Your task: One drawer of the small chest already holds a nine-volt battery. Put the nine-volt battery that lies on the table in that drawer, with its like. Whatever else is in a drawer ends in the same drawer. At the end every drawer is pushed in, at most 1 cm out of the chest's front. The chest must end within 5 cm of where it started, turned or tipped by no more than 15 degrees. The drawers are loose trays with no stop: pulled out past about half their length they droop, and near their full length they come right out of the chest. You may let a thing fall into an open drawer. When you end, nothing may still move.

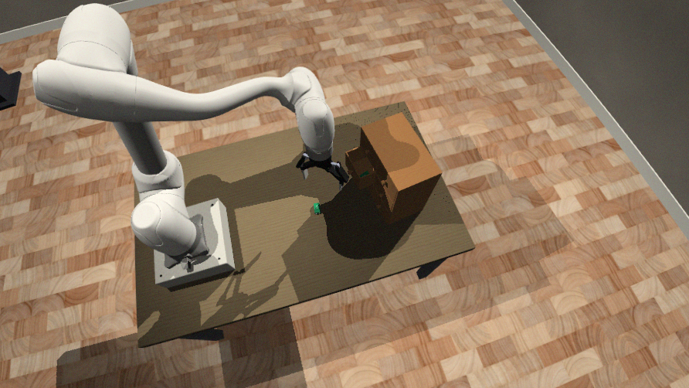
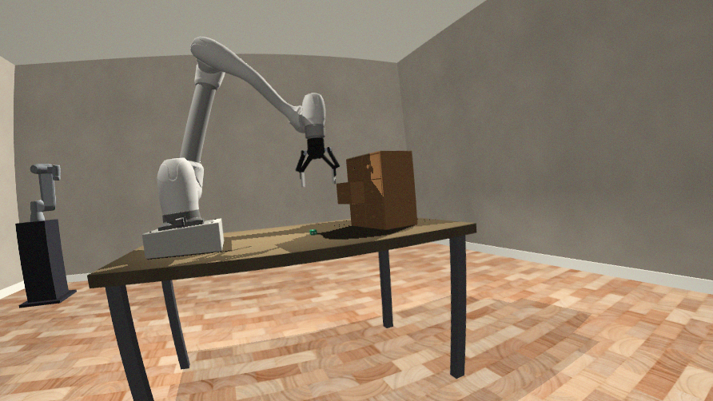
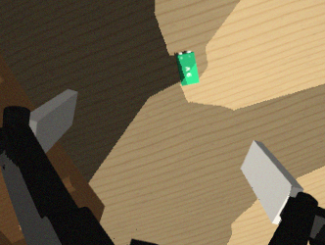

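Right now the green nine-volt battery is 210 mm below my hand, 50 mm behind it and 20 mm to the right of it.
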